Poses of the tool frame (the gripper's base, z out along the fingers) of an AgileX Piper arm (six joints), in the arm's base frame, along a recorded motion.
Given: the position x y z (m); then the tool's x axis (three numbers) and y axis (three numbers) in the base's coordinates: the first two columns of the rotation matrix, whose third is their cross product.
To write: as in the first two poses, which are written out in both.
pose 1, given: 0.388 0.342 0.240 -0.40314 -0.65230 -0.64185 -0.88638 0.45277 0.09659
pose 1, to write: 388 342 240 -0.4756 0.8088 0.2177 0.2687
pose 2, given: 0.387 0.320 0.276 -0.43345 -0.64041 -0.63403 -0.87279 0.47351 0.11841
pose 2, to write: 387 320 276 -0.4629 0.8172 0.2212 0.2626
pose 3, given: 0.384 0.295 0.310 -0.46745 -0.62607 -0.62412 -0.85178 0.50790 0.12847
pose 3, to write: 384 295 310 -0.4459 0.8286 0.2173 0.2597
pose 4, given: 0.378 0.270 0.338 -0.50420 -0.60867 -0.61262 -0.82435 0.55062 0.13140
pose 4, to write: 378 270 338 -0.4256 0.8418 0.2087 0.2584
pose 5, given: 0.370 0.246 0.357 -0.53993 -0.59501 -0.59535 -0.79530 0.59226 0.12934
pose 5, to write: 370 246 357 -0.4064 0.8552 0.1966 0.2546
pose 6, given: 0.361 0.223 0.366 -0.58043 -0.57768 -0.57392 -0.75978 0.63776 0.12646
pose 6, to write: 361 223 366 -0.3843 0.8700 0.1827 0.2491
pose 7, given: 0.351 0.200 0.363 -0.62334 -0.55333 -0.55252 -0.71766 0.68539 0.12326
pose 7, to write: 351 200 363 -0.3590 0.8850 0.1685 0.2438
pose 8, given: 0.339 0.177 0.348 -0.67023 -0.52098 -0.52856 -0.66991 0.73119 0.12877
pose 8, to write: 339 177 348 -0.3308 0.9001 0.1581 0.2355
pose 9, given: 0.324 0.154 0.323 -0.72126 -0.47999 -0.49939 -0.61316 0.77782 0.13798
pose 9, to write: 324 154 323 -0.2984 0.9158 0.1484 0.2243
